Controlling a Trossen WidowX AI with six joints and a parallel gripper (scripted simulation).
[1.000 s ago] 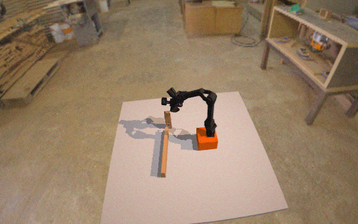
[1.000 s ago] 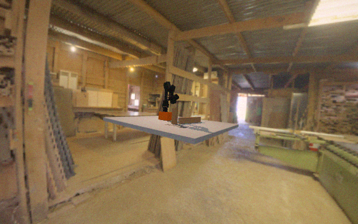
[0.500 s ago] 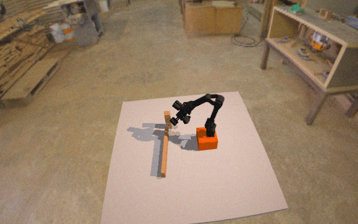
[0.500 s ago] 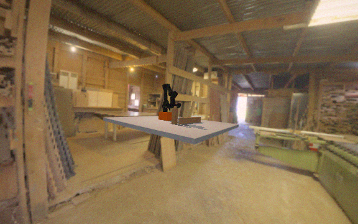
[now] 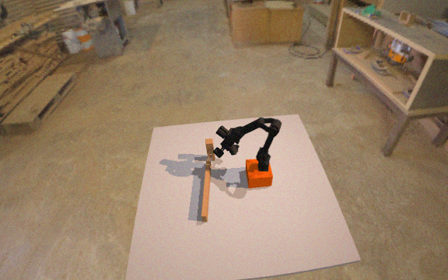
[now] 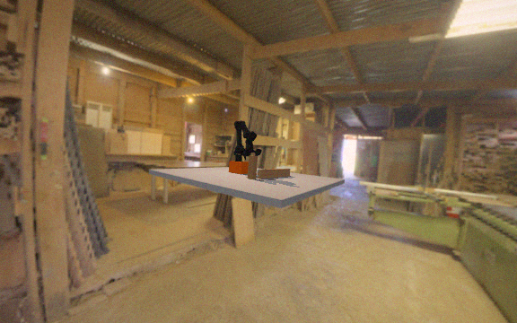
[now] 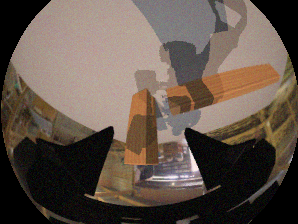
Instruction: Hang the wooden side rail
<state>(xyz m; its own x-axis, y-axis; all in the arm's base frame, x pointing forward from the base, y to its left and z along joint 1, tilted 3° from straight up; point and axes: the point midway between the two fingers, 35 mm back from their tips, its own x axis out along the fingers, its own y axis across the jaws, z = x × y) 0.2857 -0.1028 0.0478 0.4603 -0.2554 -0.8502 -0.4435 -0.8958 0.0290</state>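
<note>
Right now my gripper tip is 70 mm short of the upright headboard post, 60 mm above it and 40 mm to the left of it.
</note>
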